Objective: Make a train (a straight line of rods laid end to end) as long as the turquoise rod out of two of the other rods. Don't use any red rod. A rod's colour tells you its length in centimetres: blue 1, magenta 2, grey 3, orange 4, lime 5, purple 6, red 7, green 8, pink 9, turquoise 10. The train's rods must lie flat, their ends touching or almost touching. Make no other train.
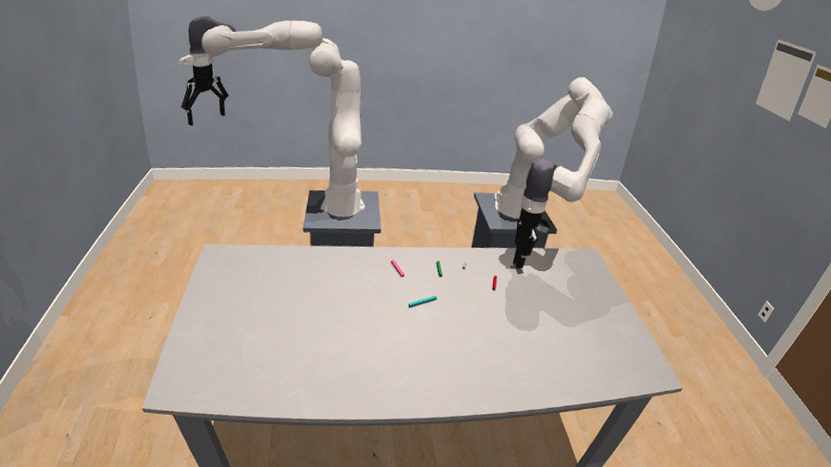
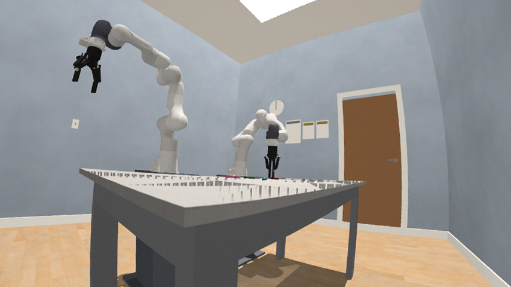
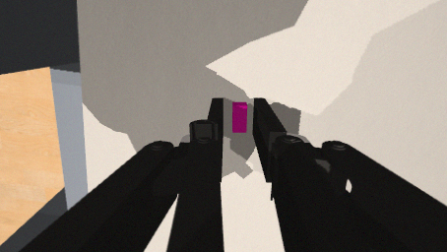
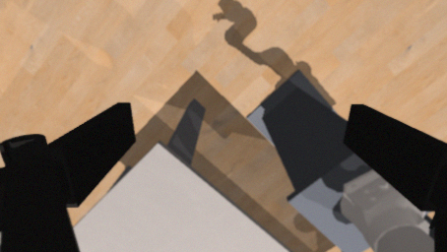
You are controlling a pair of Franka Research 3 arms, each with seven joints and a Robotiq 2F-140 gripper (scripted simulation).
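Observation:
Right now my left hand is 30 mm above the magenta rod. From my left hand the other things lie so: grey rod: 210 mm to the right, 30 mm below; then green rod: 310 mm to the right, 30 mm below, 20 mm ahead; then red rod: 120 mm to the right, 100 mm ahead, 30 mm below.

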